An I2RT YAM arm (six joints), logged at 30 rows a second.
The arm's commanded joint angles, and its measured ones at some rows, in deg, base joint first. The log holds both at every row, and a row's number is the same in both.
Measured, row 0:
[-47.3, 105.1, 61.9, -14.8, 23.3, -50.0]
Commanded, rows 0 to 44:
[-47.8, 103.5, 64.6, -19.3, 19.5, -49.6]
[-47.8, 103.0, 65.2, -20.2, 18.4, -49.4]
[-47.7, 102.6, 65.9, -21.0, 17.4, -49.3]
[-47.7, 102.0, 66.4, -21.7, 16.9, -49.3]
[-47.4, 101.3, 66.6, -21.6, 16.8, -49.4]
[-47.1, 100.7, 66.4, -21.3, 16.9, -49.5]
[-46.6, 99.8, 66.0, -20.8, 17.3, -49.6]
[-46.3, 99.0, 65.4, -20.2, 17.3, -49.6]
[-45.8, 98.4, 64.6, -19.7, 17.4, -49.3]
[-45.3, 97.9, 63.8, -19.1, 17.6, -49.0]
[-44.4, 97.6, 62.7, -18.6, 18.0, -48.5]
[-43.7, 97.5, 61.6, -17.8, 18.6, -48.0]
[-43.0, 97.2, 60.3, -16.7, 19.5, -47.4]
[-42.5, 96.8, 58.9, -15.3, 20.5, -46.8]
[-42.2, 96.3, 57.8, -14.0, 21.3, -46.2]
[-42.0, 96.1, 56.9, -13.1, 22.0, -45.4]
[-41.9, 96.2, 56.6, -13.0, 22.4, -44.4]
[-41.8, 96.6, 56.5, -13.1, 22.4, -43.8]
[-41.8, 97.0, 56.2, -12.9, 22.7, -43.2]
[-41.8, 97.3, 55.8, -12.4, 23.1, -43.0]
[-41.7, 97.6, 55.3, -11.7, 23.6, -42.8]
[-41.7, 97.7, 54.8, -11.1, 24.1, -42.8]
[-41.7, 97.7, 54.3, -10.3, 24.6, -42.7]
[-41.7, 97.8, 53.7, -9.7, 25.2, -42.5]
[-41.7, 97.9, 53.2, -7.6, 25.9, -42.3]
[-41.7, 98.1, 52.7, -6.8, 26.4, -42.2]
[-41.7, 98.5, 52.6, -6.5, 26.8, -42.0]
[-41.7, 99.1, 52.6, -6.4, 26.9, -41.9]
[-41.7, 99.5, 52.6, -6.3, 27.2, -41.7]
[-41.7, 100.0, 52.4, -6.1, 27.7, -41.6]
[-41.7, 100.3, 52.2, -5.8, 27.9, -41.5]
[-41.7, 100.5, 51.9, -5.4, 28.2, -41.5]
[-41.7, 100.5, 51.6, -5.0, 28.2, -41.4]
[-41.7, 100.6, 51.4, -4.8, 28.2, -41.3]
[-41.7, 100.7, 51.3, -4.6, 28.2, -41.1]
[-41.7, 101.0, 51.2, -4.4, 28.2, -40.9]
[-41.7, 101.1, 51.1, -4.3, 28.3, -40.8]
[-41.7, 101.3, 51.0, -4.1, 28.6, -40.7]
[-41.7, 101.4, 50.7, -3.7, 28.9, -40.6]
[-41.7, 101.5, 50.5, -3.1, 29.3, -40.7]
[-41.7, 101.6, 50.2, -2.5, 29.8, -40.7]
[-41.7, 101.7, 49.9, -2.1, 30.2, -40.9]
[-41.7, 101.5, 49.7, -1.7, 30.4, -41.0]
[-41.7, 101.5, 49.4, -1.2, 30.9, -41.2]
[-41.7, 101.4, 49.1, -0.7, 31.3, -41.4]
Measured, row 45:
[-41.8, 101.0, 49.9, -4.3, 29.0, -42.2]
